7 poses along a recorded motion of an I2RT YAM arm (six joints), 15 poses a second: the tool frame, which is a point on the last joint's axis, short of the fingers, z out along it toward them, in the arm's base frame.
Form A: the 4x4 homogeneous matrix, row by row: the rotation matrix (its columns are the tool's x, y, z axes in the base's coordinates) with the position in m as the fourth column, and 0 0 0 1 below. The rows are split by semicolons.
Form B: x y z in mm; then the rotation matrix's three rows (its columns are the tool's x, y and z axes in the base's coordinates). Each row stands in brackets. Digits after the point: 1 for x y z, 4 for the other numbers.
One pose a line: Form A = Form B
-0.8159, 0.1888, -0.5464, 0.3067; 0.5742, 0.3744, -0.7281, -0.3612; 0.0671, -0.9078, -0.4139, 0.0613; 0, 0, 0, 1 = [306.7, -361.2, 61.3], [[-0.8159, 0.1888, -0.5464], [0.5742, 0.3744, -0.7281], [0.0671, -0.9078, -0.4139]]
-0.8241, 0.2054, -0.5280, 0.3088; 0.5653, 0.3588, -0.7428, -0.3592; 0.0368, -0.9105, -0.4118, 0.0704; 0, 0, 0, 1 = [308.8, -359.2, 70.4], [[-0.8241, 0.2054, -0.5280], [0.5653, 0.3588, -0.7428], [0.0368, -0.9105, -0.4118]]
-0.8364, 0.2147, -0.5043, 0.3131; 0.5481, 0.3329, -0.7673, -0.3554; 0.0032, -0.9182, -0.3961, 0.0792; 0, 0, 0, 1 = [313.1, -355.4, 79.2], [[-0.8364, 0.2147, -0.5043], [0.5481, 0.3329, -0.7673], [0.0032, -0.9182, -0.3961]]
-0.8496, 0.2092, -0.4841, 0.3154; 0.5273, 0.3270, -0.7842, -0.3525; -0.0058, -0.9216, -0.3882, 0.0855; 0, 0, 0, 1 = [315.4, -352.5, 85.5], [[-0.8496, 0.2092, -0.4841], [0.5273, 0.3270, -0.7842], [-0.0058, -0.9216, -0.3882]]
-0.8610, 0.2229, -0.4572, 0.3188; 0.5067, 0.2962, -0.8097, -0.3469; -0.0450, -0.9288, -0.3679, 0.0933; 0, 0, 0, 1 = [318.8, -346.9, 93.3], [[-0.8610, 0.2229, -0.4572], [0.5067, 0.2962, -0.8097], [-0.0450, -0.9288, -0.3679]]
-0.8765, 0.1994, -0.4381, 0.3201; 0.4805, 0.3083, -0.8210, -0.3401; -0.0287, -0.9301, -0.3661, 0.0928; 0, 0, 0, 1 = [320.1, -340.1, 92.8], [[-0.8765, 0.1994, -0.4381], [0.4805, 0.3083, -0.8210], [-0.0287, -0.9301, -0.3661]]
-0.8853, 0.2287, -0.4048, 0.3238; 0.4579, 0.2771, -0.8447, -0.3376; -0.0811, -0.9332, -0.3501, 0.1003; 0, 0, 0, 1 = [323.8, -337.6, 100.3], [[-0.8853, 0.2287, -0.4048], [0.4579, 0.2771, -0.8447], [-0.0811, -0.9332, -0.3501]]
